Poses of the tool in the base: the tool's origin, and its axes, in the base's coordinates. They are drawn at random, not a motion.
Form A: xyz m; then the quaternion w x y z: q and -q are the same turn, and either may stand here.
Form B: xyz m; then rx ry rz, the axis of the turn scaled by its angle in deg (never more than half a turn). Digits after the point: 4 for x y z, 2 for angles.
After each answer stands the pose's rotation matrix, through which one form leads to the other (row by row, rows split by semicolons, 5 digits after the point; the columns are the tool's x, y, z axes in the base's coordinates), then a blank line. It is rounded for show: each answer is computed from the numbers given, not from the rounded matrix.
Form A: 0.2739 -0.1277 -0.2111 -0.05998 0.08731 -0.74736 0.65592
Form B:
0.2739 -0.1277 -0.2111 -15.14 129.62 -113.76
-0.97756 -0.05182 0.20419; -0.20919 0.12429 -0.96994; 0.02488 -0.99089 -0.13234

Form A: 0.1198 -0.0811 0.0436 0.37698 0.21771 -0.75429 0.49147
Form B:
0.1198 -0.0811 0.0436 31.90 -110.52 72.01
-0.62098 -0.69898 -0.35471; 0.04212 0.42212 -0.90556; 0.78269 -0.57727 -0.23269

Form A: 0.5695 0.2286 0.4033 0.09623 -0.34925 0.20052 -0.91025
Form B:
0.5695 0.2286 0.4033 -59.28 34.04 -154.51
-0.73753 0.03512 0.67440; -0.31525 -0.90106 -0.29783; 0.59722 -0.43226 0.67563

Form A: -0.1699 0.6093 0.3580 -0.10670 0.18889 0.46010 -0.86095
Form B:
-0.1699 0.6093 0.3580 -31.87 -77.63 145.25
-0.90587 -0.00991 -0.42344; 0.35755 -0.55384 -0.75194; -0.22707 -0.83256 0.50525

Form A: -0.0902 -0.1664 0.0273 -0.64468 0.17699 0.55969 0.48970
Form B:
-0.0902 -0.1664 0.0273 -23.09 -73.01 -63.88
-0.10612 0.82952 -0.54830; -0.43328 0.45774 0.77637; 0.89499 0.31996 0.31084

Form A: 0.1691 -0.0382 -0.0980 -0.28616 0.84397 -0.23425 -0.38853
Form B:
0.1691 -0.0382 -0.0980 -129.25 35.87 59.50
0.58834 -0.61776 -0.52175; -0.17304 -0.72648 0.66505; -0.78988 -0.30099 -0.53431

